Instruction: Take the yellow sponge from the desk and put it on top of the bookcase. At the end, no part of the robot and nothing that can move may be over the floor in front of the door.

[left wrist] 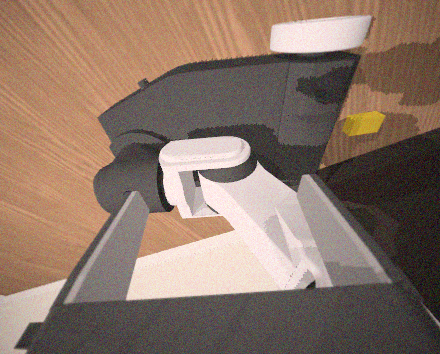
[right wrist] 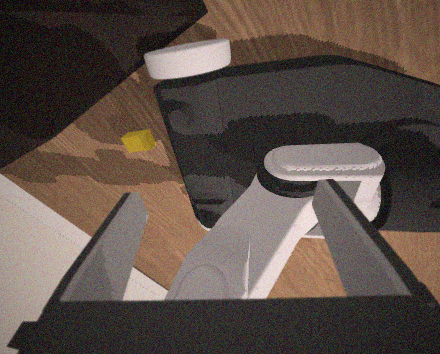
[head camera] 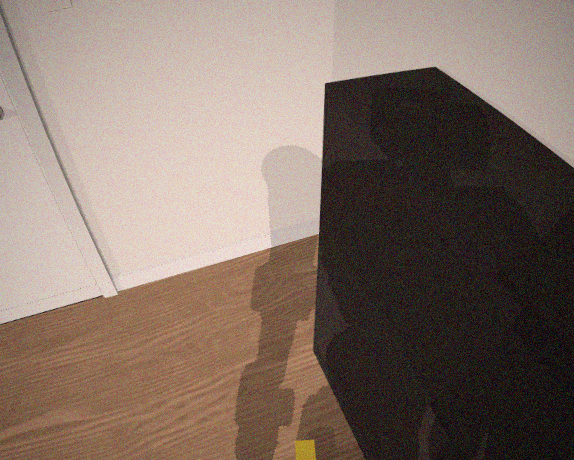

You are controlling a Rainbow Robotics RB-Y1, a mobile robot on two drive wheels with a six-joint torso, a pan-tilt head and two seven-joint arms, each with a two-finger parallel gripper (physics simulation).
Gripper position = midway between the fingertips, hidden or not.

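Note:
You've got the left gripper (left wrist: 219, 193) and the right gripper (right wrist: 225, 197) visible here, and there's a yellow sponge (left wrist: 369, 122) as well.

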